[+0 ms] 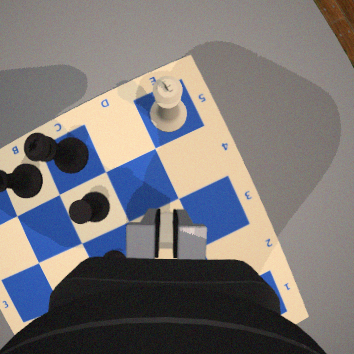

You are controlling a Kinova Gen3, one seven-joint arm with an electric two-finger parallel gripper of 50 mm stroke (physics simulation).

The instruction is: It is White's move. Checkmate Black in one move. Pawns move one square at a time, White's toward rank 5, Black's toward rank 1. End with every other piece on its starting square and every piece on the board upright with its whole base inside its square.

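Places are measured from the arm's base along level axes (x left, y back, z up), in millimetres.
Where they show: gripper, fingertip midpoint: (165, 225).
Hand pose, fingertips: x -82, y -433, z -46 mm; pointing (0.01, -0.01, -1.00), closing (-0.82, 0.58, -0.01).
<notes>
Things, the pixels of their top centre, and the offset from my fingertips. "spot": a spot on its surface instead. Level surfaces: height alone.
- white piece, middle of its top: (165, 238) dx +1, dy +2, dz +26 mm
- top, surface spot: (168, 107) spot: dx -39, dy -55, dz +27 mm
- tall black piece, middle of its top: (27, 144) dx +31, dy -76, dz +46 mm
- pawn, middle of its top: (79, 211) dx +36, dy -36, dz +16 mm
- cream board, surface spot: (186, 69) spot: dx -72, dy -82, dz -17 mm
- grey surface, its level: dz -23 mm
My gripper (165, 225) is shut on a white piece (166, 237); its pale top shows between the fingers, over the area of D3. Its base and type are hidden. A tall white piece with a cross mark on top (168, 107) stands upright on E5. A tall black piece (71, 155) stands on C5, another black piece (26, 180) on B5, and a small black piece like a pawn (95, 207) on C4. The top of a black piece (114, 254) shows at C3, mostly hidden by the gripper body.
The blue and cream board (186, 69) lies turned at an angle on a grey surface (150, 25). The gripper body hides much of the board's lower part. A brown wooden area (342, 20) shows at the top right corner. Broad shadows lie right and left of the board.
</notes>
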